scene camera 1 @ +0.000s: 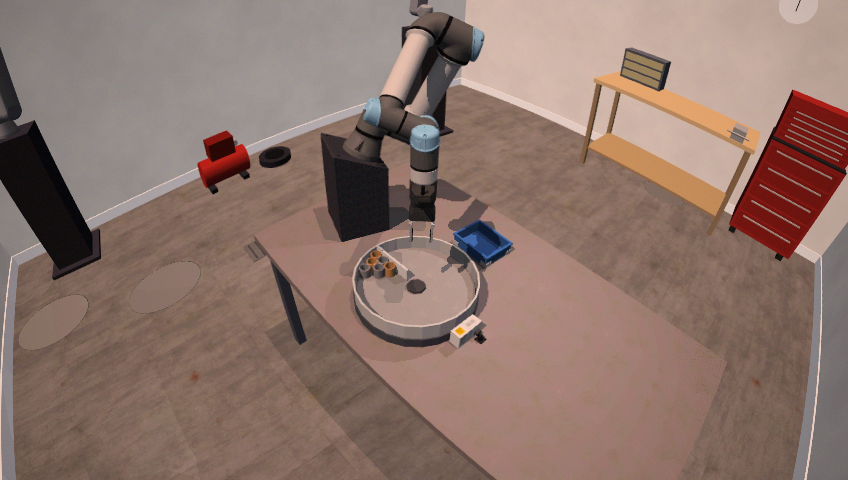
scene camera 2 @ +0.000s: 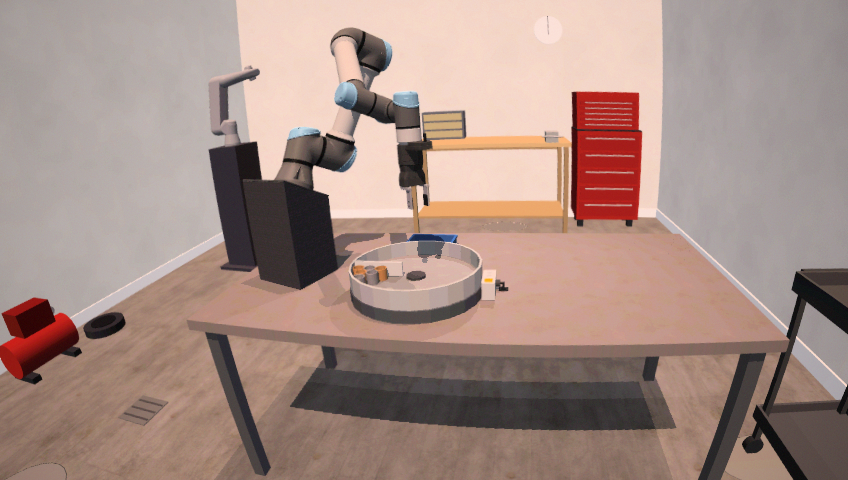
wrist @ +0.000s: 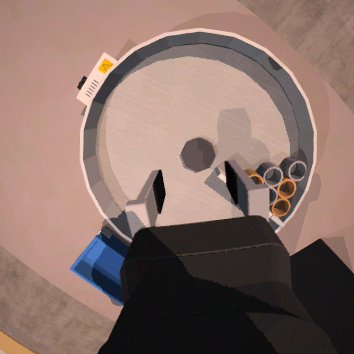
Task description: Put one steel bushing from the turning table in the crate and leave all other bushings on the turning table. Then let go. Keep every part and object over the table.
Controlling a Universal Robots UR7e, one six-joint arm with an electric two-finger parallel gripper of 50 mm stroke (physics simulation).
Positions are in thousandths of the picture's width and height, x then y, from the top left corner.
Labels:
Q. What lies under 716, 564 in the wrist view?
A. My gripper.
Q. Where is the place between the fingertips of my gripper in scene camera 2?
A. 494, 432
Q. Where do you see a blue crate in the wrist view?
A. At 281, 744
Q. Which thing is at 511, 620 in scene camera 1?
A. A round turning table.

